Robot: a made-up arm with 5 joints.
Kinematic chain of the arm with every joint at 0, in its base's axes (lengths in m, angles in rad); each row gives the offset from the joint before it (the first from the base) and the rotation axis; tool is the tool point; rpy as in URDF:
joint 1: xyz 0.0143 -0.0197 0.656 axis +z
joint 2: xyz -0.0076 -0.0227 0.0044 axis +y
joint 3: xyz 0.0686 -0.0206 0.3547 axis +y
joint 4: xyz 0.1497 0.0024 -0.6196 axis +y
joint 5: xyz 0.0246 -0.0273 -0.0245 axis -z
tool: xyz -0.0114 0.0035 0.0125 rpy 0 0 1.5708
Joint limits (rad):
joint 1: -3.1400..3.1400
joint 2: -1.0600..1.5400
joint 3: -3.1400..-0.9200
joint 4: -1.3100..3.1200
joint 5: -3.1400..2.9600
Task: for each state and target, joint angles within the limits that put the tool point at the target. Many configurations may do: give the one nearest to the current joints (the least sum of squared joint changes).
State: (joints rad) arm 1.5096 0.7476 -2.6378 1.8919 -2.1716
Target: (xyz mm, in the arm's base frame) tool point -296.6 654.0 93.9
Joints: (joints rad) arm 2.1106 1.4854 -1.9188 1.9344 -2.1728
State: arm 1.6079 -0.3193 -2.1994 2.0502 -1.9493
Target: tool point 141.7 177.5 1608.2
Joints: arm 1.3453 -0.3144 -2.1965 2.0502 -1.9482
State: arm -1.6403 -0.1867 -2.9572 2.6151 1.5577
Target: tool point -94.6 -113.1 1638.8
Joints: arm -2.0259 0.0737 -2.9541 2.7251 1.5578
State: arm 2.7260 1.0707 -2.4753 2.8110 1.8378
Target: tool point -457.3 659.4 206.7
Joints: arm 2.2482 1.4886 -2.1539 2.8157 1.8460
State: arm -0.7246 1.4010 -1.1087 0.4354 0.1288
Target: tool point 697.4 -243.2 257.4
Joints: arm -0.2282 1.0202 -1.4065 0.4269 0.1374
